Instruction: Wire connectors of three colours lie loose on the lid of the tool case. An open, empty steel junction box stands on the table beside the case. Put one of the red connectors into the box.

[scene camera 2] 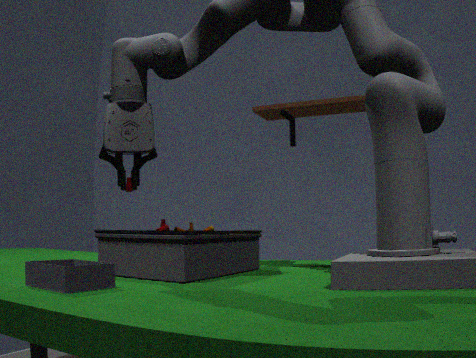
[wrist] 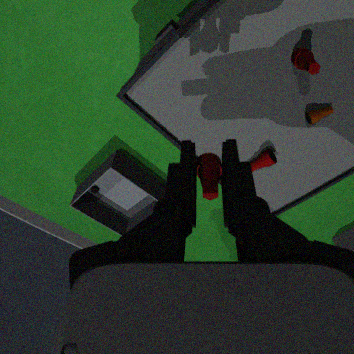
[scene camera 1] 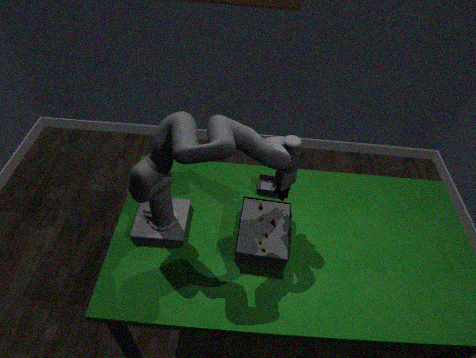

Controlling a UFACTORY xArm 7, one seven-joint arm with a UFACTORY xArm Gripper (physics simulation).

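Places are measured from the arm's base along level axes (x right, y ahead, z up), in millimetres.
Pixels of known places: gripper, fingertip midpoint: (scene camera 2: 128, 190) (wrist: 208, 158) (scene camera 1: 282, 197); arm's base, link origin: (scene camera 2: 403, 254) (scene camera 1: 163, 219).
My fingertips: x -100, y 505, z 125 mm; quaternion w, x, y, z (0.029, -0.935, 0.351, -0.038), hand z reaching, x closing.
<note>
Ahead of a thing's pixels: the offset from my fingertips to its top centre. Level surfaces: height alone.
My gripper (scene camera 1: 283, 197) (scene camera 2: 129, 188) (wrist: 208, 158) points down, shut on a red connector {dx -4, dy -4, dz +24 mm} (scene camera 2: 129, 183) (wrist: 209, 169), high above the table near the case's edge on the box side. The steel junction box {dx -203, dy -54, dz -130 mm} (scene camera 1: 266, 193) (scene camera 2: 70, 278) (wrist: 96, 212) stands open and empty, left of the fingers in the wrist view. The tool case {dx +101, dy -57, dz -80 mm} (scene camera 1: 262, 263) (scene camera 2: 145, 257) (wrist: 155, 100) stands beside it. On its lid lie one loose red connector {dx -2, dy -85, dz -68 mm} (scene camera 1: 260, 206) (wrist: 265, 161) near the box-side edge, another red connector {dx +79, dy -28, dz -56 mm} (scene camera 1: 273, 222) (wrist: 303, 58) and an orange connector {dx +65, dy -80, dz -72 mm} (scene camera 1: 260, 219) (wrist: 319, 113).
More orange connectors and a yellow connector (scene camera 1: 264, 248) (scene camera 2: 209, 228) lie farther along the lid. The robot's base (scene camera 1: 159, 240) (scene camera 2: 400, 272) stands on the green table {dz -168 mm} (scene camera 1: 370, 240) (scene camera 2: 240, 320). A wooden shelf (scene camera 2: 310, 107) is on the wall behind.
</note>
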